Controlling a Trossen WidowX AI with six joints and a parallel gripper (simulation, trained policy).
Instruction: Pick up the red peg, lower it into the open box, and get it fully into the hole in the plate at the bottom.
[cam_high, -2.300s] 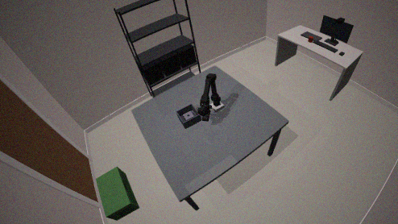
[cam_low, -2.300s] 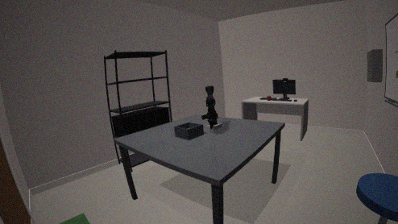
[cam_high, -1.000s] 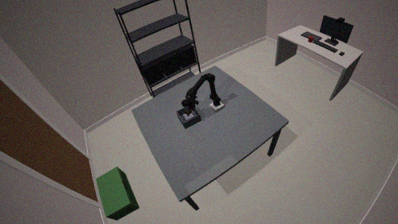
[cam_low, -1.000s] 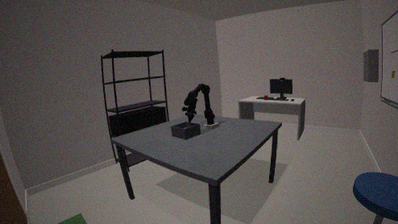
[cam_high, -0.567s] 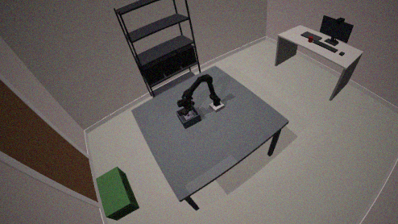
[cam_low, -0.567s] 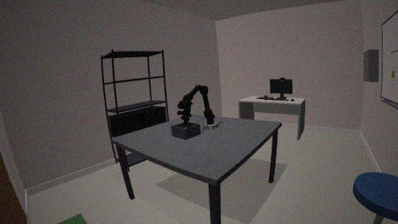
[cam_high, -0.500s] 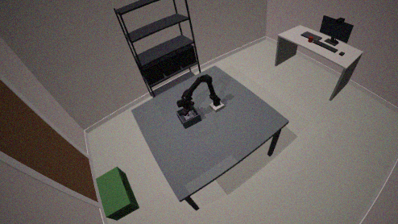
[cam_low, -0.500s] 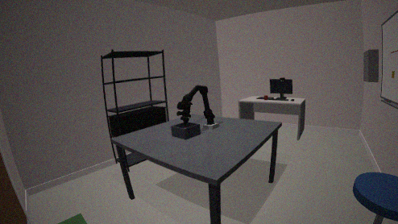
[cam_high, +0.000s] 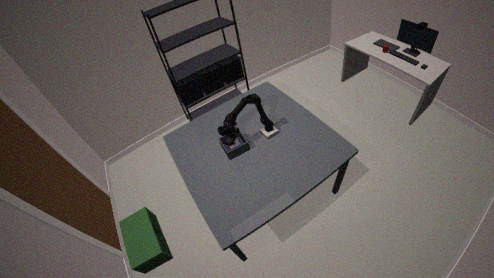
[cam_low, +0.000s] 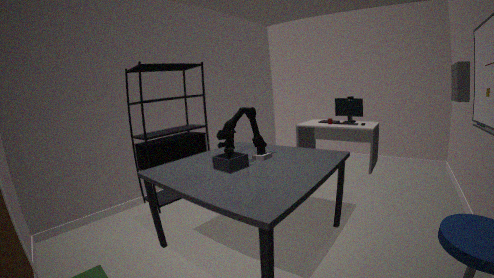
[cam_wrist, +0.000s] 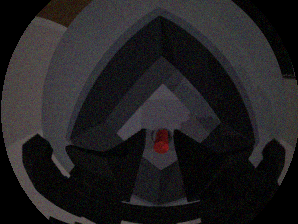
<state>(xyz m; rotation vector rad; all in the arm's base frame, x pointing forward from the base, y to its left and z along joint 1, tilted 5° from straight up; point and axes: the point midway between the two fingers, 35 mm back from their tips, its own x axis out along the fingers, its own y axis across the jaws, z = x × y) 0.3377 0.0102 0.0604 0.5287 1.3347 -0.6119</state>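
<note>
The red peg is 10 mm below my gripper tip and 10 mm behind it. Round my gripper tip: light plate 20 mm below, 10 mm behind; dark box 40 mm below, 10 mm behind.
</note>
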